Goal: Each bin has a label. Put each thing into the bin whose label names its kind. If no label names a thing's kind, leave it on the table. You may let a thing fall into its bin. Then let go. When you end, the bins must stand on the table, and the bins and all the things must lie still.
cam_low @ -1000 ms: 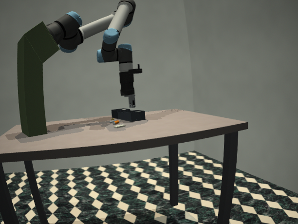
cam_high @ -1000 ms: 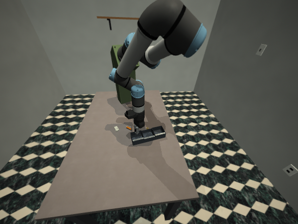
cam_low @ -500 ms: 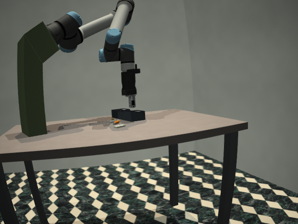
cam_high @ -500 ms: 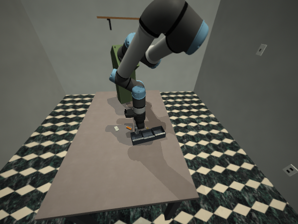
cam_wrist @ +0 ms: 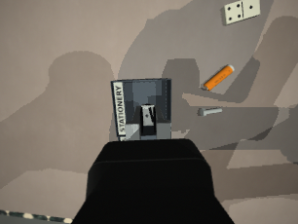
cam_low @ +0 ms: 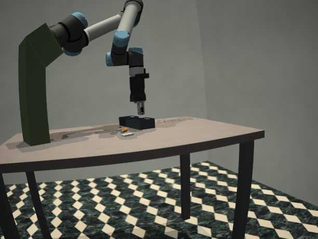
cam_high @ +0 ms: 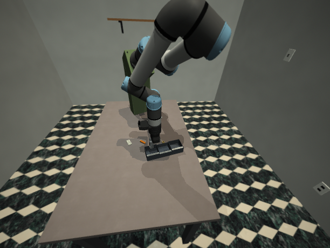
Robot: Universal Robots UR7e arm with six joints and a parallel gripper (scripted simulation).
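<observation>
Now: hand 11 cm past the grey bolt, 2 cm to the left of it and 8 cm above it. Also, from my hand: orange battery (10 cm behind, 8 cm to the right, 8 cm below); brass nut (11 cm behind, 7 cm to the left, 8 cm below); dark three-compartment bin row (2 cm behind, 8 cm to the left, 6 cm below).
</observation>
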